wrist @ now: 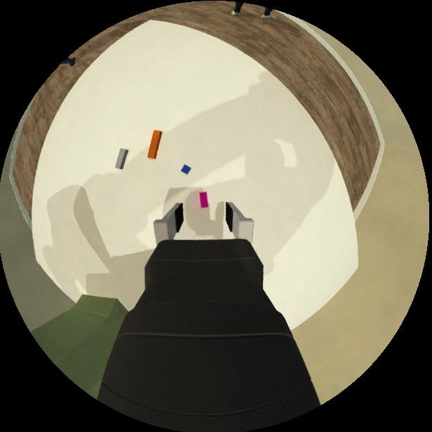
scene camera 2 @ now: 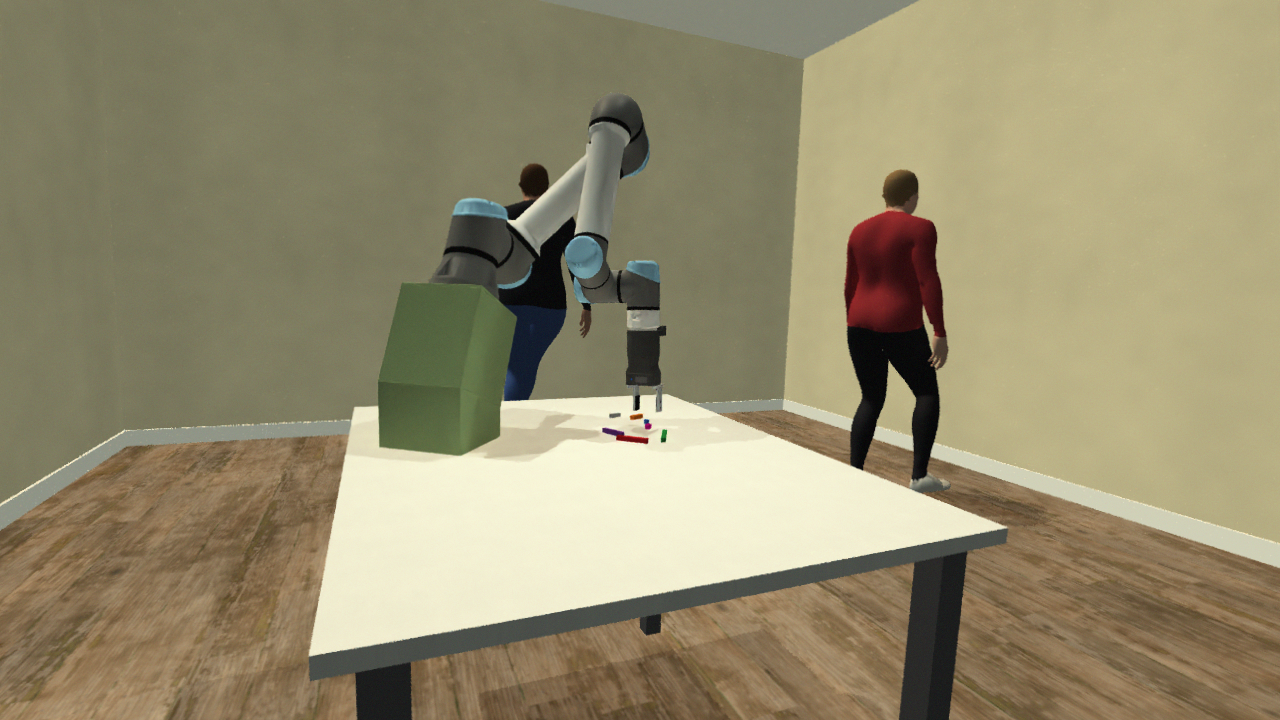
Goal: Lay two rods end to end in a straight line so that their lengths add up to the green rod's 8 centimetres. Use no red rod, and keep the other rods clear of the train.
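Places are measured from the arm's base along level axes (x left, y ahead, z down), in metres.
Pixels of known places: gripper, fingertip midpoint: (scene camera 2: 647,410); arm's base at its link origin: (scene camera 2: 462,300).
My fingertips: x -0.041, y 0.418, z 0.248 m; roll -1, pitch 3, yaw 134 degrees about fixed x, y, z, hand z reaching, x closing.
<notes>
Ahead of a thing's pixels: the offset from my fingertips to its top centre. Level surfaces: height alone.
My gripper (scene camera 2: 647,399) (wrist: 204,211) is open and empty, above the table. In the wrist view a magenta rod @(dx +0.004, dy +0.004, dz +0.033 m) (wrist: 203,200) (scene camera 2: 648,426) lies just beyond the space between the fingertips. A small blue rod @(dx +0.052, dy +0.018, dz +0.033 m) (wrist: 186,169) (scene camera 2: 646,420) lies farther up and left of it. An orange rod @(dx +0.111, dy +0.013, dz +0.033 m) (wrist: 154,144) (scene camera 2: 636,416) and a grey rod @(dx +0.140, dy -0.036, dz +0.033 m) (wrist: 121,159) (scene camera 2: 614,415) lie farther left, apart from each other. In the scene view a purple rod @(dx -0.037, dy -0.095, dz +0.033 m) (scene camera 2: 613,431), a red rod @(dx -0.107, dy -0.073, dz +0.033 m) (scene camera 2: 631,439) and the green rod @(dx -0.091, dy +0.007, dz +0.033 m) (scene camera 2: 664,436) lie nearer the camera. The purple rod's end is close to the red one; whether they touch is unclear.
The white table @(dz +0.043 m) (scene camera 2: 626,528) (wrist: 320,260) carries the rods. The green robot base block (scene camera 2: 425,367) (wrist: 75,330) stands on its left side. A person in black and blue (scene camera 2: 541,304) stands behind the arm, and a person in red (scene camera 2: 893,273) stands to the right of the table.
</notes>
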